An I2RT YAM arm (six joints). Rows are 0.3 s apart.
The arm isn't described. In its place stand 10 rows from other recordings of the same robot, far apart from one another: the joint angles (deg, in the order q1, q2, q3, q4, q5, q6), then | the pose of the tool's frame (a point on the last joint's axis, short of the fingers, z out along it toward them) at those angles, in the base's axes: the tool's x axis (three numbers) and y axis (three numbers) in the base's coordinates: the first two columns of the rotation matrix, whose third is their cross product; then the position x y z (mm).
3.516 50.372 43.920 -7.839 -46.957 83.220 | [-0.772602 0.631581 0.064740 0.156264 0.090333 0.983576 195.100 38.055 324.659]
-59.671 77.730 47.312 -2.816 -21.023 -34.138 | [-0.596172 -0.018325 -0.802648 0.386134 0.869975 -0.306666 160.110 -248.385 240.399]
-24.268 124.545 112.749 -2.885 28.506 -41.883 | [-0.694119 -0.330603 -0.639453 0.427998 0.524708 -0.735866 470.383 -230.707 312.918]
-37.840 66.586 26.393 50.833 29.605 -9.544 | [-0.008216 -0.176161 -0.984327 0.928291 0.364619 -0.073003 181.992 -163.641 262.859]
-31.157 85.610 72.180 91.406 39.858 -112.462 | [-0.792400 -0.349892 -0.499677 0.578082 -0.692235 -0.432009 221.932 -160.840 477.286]
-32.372 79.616 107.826 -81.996 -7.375 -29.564 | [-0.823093 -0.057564 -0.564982 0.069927 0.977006 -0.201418 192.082 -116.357 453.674]
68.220 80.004 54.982 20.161 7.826 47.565 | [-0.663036 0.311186 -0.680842 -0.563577 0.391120 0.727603 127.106 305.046 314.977]
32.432 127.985 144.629 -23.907 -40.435 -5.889 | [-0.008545 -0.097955 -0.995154 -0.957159 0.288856 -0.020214 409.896 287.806 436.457]
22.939 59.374 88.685 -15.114 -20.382 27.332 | [-0.109869 0.420859 -0.900448 -0.704492 0.606095 0.369241 155.279 79.181 539.267]
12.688 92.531 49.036 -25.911 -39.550 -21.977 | [-0.701725 -0.453770 -0.549250 -0.701443 0.575014 0.421113 274.399 85.014 157.172]
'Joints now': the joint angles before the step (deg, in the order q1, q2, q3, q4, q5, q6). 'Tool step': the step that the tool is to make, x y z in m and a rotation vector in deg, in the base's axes. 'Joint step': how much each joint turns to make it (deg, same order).
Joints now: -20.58, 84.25, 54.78, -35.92, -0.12, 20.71
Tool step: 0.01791, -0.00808, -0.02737, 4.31, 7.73, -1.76
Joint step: -0.33, 9.29, 3.92, -3.37, -0.72, 1.79
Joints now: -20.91, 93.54, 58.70, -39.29, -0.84, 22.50
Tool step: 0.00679, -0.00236, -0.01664, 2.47, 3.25, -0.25
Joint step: -0.08, 4.32, 1.15, -0.74, -1.07, 0.44
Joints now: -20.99, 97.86, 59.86, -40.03, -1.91, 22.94
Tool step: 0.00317, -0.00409, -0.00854, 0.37, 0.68, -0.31
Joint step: -0.51, 1.99, 0.28, 0.94, -0.14, -0.17
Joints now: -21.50, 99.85, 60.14, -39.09, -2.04, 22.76
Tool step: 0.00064, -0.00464, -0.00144, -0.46, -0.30, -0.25
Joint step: -0.72, 0.46, 0.15, 0.74, 0.22, -0.52
